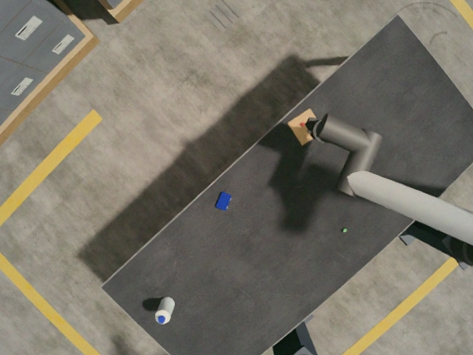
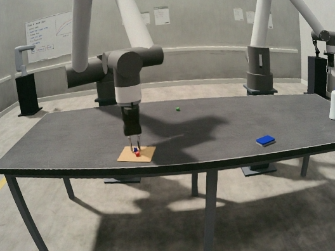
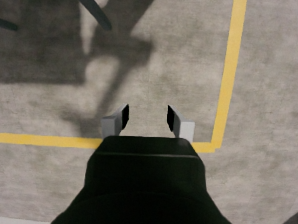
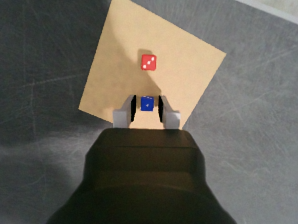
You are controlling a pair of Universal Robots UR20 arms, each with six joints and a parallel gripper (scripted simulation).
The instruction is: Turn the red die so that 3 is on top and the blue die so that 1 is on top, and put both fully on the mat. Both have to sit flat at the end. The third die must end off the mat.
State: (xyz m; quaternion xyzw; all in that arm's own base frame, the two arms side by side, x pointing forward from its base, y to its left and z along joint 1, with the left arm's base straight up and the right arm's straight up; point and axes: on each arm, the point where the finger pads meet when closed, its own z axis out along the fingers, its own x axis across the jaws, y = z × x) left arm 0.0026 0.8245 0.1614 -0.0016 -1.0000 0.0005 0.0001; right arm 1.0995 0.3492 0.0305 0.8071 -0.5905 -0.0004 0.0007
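Note:
Right now the blue die is 2 cm below my right hand. Round my right hand: tan mat (2 cm ahead, 1 cm to the left, 3 cm below); then green die (55 cm behind, 18 cm to the left, 2 cm below); then red die (5 cm ahead, 1 cm to the left, 2 cm below).

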